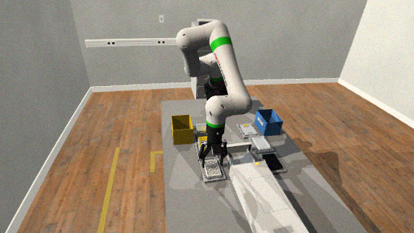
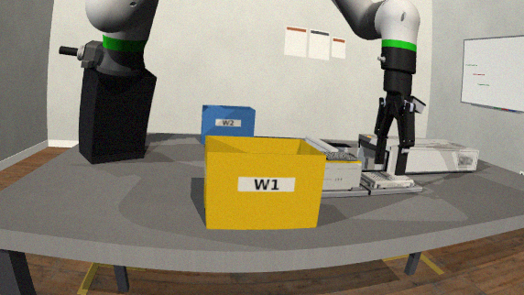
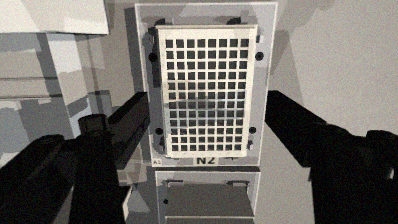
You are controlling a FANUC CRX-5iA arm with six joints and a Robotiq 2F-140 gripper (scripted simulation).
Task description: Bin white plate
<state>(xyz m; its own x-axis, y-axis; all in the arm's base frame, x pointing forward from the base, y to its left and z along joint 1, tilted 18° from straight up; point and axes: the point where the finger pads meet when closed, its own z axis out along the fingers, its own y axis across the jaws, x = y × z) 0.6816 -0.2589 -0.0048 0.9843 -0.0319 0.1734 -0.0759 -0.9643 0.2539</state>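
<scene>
Now: the white plate 5 cm below my hand. The rest, counted from my hand: yellow-topped plate: 18 cm behind, 1 cm to the left, 1 cm below; grey nest: 6 cm below; yellow bin W1: 36 cm behind, 11 cm to the right, 3 cm below.
</scene>
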